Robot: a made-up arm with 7 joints. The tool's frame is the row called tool.
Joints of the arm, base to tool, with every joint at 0 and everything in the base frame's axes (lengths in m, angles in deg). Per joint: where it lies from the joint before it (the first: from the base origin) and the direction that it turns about. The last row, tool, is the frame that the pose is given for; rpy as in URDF.
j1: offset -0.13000 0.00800 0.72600 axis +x
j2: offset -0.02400 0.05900 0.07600 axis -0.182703 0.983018 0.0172
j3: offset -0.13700 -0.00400 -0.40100 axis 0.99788 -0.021 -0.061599
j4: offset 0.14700 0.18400 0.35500 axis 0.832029 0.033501 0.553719
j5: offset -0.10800 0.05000 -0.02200 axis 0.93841 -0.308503 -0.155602
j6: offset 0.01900 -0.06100 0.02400 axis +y
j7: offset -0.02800 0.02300 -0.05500 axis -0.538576 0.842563 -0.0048
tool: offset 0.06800 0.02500 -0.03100 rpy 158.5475 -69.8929 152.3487
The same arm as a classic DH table. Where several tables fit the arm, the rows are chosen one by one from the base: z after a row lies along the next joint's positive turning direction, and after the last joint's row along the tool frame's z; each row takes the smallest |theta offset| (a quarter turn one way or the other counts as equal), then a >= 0, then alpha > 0; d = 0 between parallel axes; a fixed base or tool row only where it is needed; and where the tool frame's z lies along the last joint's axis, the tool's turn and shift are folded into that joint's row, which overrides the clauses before.
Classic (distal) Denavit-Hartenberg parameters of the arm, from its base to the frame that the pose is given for. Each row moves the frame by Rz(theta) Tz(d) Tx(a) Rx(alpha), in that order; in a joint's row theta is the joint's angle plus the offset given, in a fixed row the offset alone. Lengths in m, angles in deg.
base (fixed): theta_offset 90, d 0.726, a 0.008, alpha 90
j1: theta_offset -89, d -0.1428, a -0.075, alpha -100.53
j2: theta_offset 3.59, d 0.0523, a 0.4086, alpha 101.77
j3: theta_offset 84.9, d -0.4884, a 0.1558, alpha -37.3
j4: theta_offset -22.54, d 0.5802, a 0.0287, alpha 46.82
j5: theta_offset -69.35, d -0.0684, a -0.0268, alpha -107.97
j6: theta_offset -9.93, d -0.0778, a 0.0547, alpha -32.59
j7: theta_offset -69.32, d 0.0244, a 0.0771, alpha -19.65
tool (fixed): theta_offset -119.05, d 0.0139, a 0, alpha 0

